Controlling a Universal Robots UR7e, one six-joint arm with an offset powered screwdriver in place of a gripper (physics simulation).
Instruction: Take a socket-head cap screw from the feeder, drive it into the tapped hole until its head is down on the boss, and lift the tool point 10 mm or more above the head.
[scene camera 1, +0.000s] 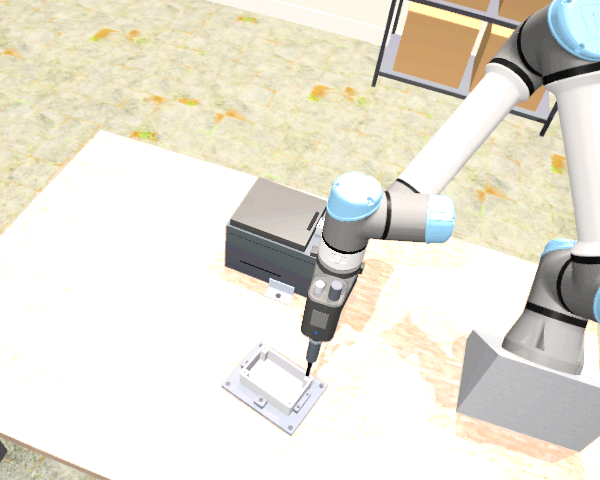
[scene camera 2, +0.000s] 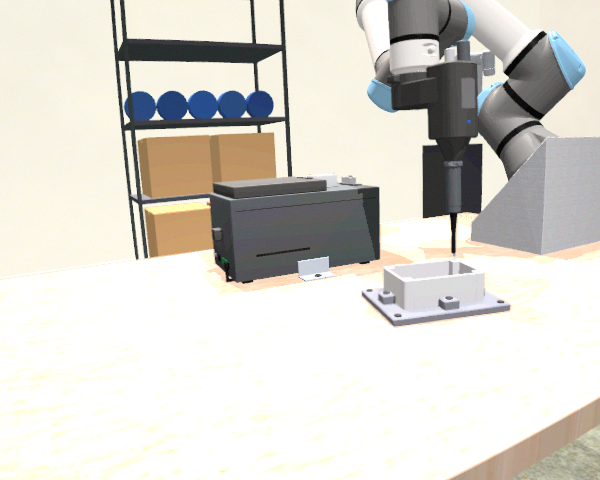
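Note:
My screwdriver gripper (scene camera 1: 307, 375) (scene camera 2: 453, 254) points down over the right corner of the white open box in scene camera 1. In scene camera 2, a small pale screw (scene camera 2: 454, 257) shows at the bit's lower end, just above the far-right part of the box rim. Whether its lower end is in the tapped hole is too small to tell. The box (scene camera 1: 265, 387) (scene camera 2: 432, 292) sits on a grey plate (scene camera 1: 289, 426) (scene camera 2: 420, 319) with small raised bosses. The corner boss under the bit is mostly hidden. The dark screw feeder (scene camera 1: 272, 257) (scene camera 2: 295, 235) stands behind and left of the tool.
A small metal bracket (scene camera 1: 280, 290) (scene camera 2: 314, 267) stands at the feeder's front. The arm's grey sloped pedestal (scene camera 1: 525, 400) (scene camera 2: 570, 195) is on the right. A shelf rack (scene camera 1: 384, 45) (scene camera 2: 286, 100) with boxes stands beyond the table. The table's edge (scene camera 2: 530, 440) shows at the front.

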